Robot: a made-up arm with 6 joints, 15 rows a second.
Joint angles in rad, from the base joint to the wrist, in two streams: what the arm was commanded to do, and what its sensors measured. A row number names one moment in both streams.
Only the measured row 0 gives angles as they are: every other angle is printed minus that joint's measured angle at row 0.
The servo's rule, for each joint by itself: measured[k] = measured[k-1] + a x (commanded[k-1-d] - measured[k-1]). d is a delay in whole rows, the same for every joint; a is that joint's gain. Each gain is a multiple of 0.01, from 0.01 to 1. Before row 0 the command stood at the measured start. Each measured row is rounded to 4 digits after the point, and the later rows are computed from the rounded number. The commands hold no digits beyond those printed.
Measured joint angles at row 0: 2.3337, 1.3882, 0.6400, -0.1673, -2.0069, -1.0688
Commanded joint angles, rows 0 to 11: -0.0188, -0.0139, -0.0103, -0.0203, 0.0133, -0.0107; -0.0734, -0.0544, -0.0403, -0.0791, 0.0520, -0.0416; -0.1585, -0.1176, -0.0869, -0.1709, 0.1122, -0.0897; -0.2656, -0.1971, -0.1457, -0.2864, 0.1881, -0.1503; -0.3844, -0.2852, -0.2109, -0.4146, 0.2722, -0.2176; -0.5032, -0.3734, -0.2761, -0.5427, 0.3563, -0.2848; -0.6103, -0.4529, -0.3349, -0.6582, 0.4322, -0.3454; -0.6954, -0.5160, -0.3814, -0.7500, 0.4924, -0.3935; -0.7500, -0.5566, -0.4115, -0.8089, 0.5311, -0.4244; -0.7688, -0.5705, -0.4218, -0.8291, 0.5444, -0.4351; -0.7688, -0.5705, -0.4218, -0.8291, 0.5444, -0.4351; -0.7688, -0.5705, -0.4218, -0.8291, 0.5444, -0.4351
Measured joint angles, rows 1 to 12: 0.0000, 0.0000, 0.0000, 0.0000, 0.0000, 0.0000; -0.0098, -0.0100, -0.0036, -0.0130, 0.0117, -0.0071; -0.0429, -0.0420, -0.0164, -0.0553, 0.0472, -0.0299; -0.1030, -0.0964, -0.0411, -0.1293, 0.1044, -0.0694; -0.1876, -0.1689, -0.0777, -0.2298, 0.1781, -0.1228; -0.2899, -0.2526, -0.1243, -0.3481, 0.2609, -0.1854; -0.4008, -0.3396, -0.1774, -0.4726, 0.3449, -0.2510; -0.5097, -0.4212, -0.2325, -0.5914, 0.4217, -0.3133; -0.6063, -0.4895, -0.2846, -0.6929, 0.4839, -0.3662; -0.6810, -0.5378, -0.3290, -0.7671, 0.5254, -0.4046; -0.7267, -0.5613, -0.3615, -0.8068, 0.5421, -0.4247; -0.7486, -0.5679, -0.3826, -0.8211, 0.5441, -0.4316
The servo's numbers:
d 1
a 0.52 0.72 0.35 0.64 0.88 0.66

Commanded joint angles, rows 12 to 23: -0.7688, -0.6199, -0.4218, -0.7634, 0.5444, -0.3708; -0.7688, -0.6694, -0.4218, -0.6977, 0.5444, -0.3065; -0.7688, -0.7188, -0.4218, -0.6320, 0.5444, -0.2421; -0.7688, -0.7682, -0.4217, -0.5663, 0.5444, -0.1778; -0.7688, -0.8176, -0.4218, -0.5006, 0.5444, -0.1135; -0.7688, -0.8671, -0.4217, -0.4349, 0.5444, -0.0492; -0.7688, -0.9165, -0.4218, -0.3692, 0.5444, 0.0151; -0.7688, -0.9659, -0.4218, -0.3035, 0.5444, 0.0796; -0.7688, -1.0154, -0.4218, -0.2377, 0.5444, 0.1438; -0.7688, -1.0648, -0.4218, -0.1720, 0.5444, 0.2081; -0.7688, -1.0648, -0.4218, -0.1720, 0.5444, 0.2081; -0.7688, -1.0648, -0.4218, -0.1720, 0.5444, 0.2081
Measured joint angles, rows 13 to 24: -0.7591, -0.5698, -0.3963, -0.8262, 0.5444, -0.4339; -0.7641, -0.6059, -0.4052, -0.7860, 0.5444, -0.3923; -0.7665, -0.6516, -0.4110, -0.7295, 0.5444, -0.3357; -0.7677, -0.7000, -0.4148, -0.6671, 0.5444, -0.2739; -0.7683, -0.7491, -0.4172, -0.6026, 0.5444, -0.2105; -0.7686, -0.7984, -0.4188, -0.5373, 0.5444, -0.1465; -0.7687, -0.8479, -0.4198, -0.4718, 0.5444, -0.0823; -0.7688, -0.8973, -0.4205, -0.4061, 0.5444, -0.0180; -0.7688, -0.9467, -0.4210, -0.3404, 0.5444, 0.0464; -0.7688, -0.9962, -0.4213, -0.2747, 0.5444, 0.1107; -0.7688, -1.0456, -0.4215, -0.2090, 0.5444, 0.1750; -0.7688, -1.0594, -0.4216, -0.1853, 0.5444, 0.1968
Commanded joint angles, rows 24 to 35: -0.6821, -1.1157, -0.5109, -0.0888, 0.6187, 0.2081; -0.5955, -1.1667, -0.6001, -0.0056, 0.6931, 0.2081; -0.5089, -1.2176, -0.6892, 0.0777, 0.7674, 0.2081; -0.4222, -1.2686, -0.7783, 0.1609, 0.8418, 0.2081; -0.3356, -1.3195, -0.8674, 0.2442, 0.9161, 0.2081; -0.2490, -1.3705, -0.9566, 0.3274, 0.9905, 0.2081; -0.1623, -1.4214, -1.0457, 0.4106, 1.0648, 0.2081; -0.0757, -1.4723, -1.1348, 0.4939, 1.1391, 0.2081; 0.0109, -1.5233, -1.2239, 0.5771, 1.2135, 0.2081; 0.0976, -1.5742, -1.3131, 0.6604, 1.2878, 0.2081; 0.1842, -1.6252, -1.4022, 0.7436, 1.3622, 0.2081; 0.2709, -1.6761, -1.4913, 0.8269, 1.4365, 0.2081
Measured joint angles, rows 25 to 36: -0.7688, -1.0633, -0.4217, -0.1768, 0.5444, 0.2043; -0.7237, -1.1010, -0.4529, -0.1205, 0.6098, 0.2068; -0.6570, -1.1483, -0.5044, -0.0470, 0.6831, 0.2077; -0.5800, -1.1982, -0.5691, 0.0328, 0.7573, 0.2080; -0.4979, -1.2489, -0.6423, 0.1148, 0.8317, 0.2081; -0.4135, -1.2997, -0.7211, 0.1976, 0.9060, 0.2081; -0.3280, -1.3507, -0.8035, 0.2807, 0.9804, 0.2081; -0.2418, -1.4016, -0.8883, 0.3638, 1.0547, 0.2081; -0.1554, -1.4525, -0.9746, 0.4471, 1.1290, 0.2081; -0.0689, -1.5035, -1.0619, 0.5303, 1.2034, 0.2081; 0.0177, -1.5544, -1.1498, 0.6136, 1.2777, 0.2081; 0.1043, -1.6054, -1.2381, 0.6968, 1.3521, 0.2081
